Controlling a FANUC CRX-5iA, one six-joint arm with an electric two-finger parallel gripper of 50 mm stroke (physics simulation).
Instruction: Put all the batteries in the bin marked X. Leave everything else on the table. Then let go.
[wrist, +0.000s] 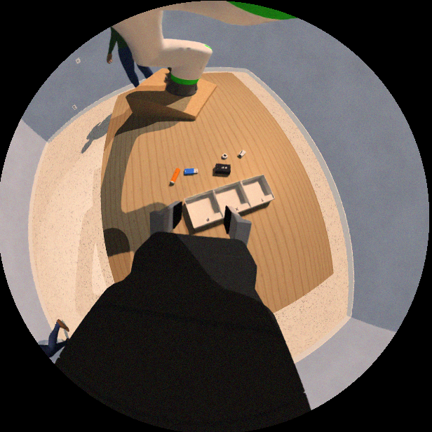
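Observation:
A white tray with three compartments stands on the table; the middle one, marked X, shows no object in its visible part. My gripper is open, with nothing between its fingers, high above the tray; its right finger covers a bit of the tray's near edge. Behind the tray lie an orange cylinder with a pale end and a black block with two small light marks on top. They look like possible batteries, but are too small to tell surely.
A blue stick with a pale end lies between the orange cylinder and the black block. A small white ring and a small white piece lie farther back. The arm's base stands on a wooden block at the table's far end.

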